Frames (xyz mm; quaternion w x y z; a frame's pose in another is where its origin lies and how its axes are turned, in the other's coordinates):
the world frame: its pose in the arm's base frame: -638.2 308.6 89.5 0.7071 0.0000 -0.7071 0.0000
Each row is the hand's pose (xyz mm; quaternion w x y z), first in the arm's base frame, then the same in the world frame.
Working: the arm's base frame: its pose in the world frame: -89.5 -308.6 -638.2 0.7071 0.0000 0.7071 0.0000

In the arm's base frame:
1: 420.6 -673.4 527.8 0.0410 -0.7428 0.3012 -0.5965
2: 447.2 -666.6 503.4 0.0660 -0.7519 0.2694 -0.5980
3: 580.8 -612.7 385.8 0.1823 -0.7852 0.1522 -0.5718
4: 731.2 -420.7 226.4 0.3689 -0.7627 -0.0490 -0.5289
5: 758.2 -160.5 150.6 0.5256 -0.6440 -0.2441 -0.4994
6: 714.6 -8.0 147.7 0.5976 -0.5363 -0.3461 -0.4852
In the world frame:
1: 438.3 -982.0 -1058.8 0.1840 0.9470 -0.2420 -0.1035
2: 413.9 -975.2 -1085.4 0.1438 0.9546 -0.2372 -0.1088
3: 296.3 -921.3 -1219.0 0.0213 -0.9596 0.2365 0.1509
4: 136.9 -729.3 -1369.4 0.2955 -0.9133 0.2262 0.1653
5: 61.1 -469.1 -1396.4 0.5443 -0.8085 0.1991 0.1022
6: 58.2 -316.6 -1352.8 0.6673 -0.7223 0.1778 0.0361

